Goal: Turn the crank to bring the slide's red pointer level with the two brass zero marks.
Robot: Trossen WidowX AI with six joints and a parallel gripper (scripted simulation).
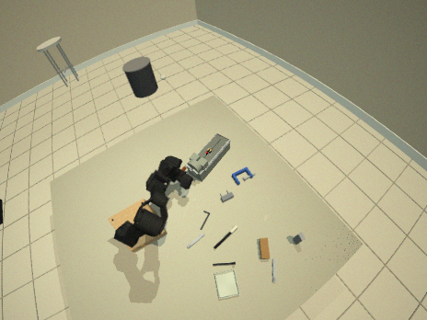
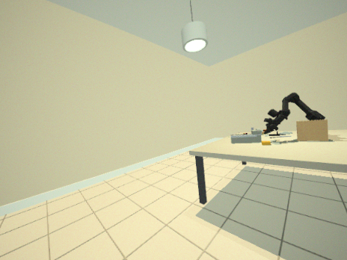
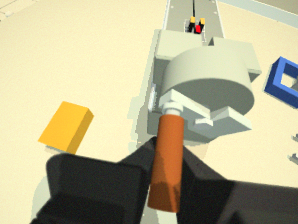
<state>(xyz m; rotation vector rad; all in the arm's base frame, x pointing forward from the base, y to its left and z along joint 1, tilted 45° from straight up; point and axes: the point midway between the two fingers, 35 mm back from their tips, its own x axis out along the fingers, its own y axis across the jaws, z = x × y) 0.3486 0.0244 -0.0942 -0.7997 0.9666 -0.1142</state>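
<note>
Now: the red pointer 150 mm ahead of my gripper tip, 10 mm to the left of it and 10 mm above it. Round my gripper tip: grey clamp 90 mm ahead, 210 mm to the right, 70 mm below; then brown crank handle 20 mm behind, 30 mm above; then orange block 20 mm behind, 120 mm to the left, 60 mm below.
</note>
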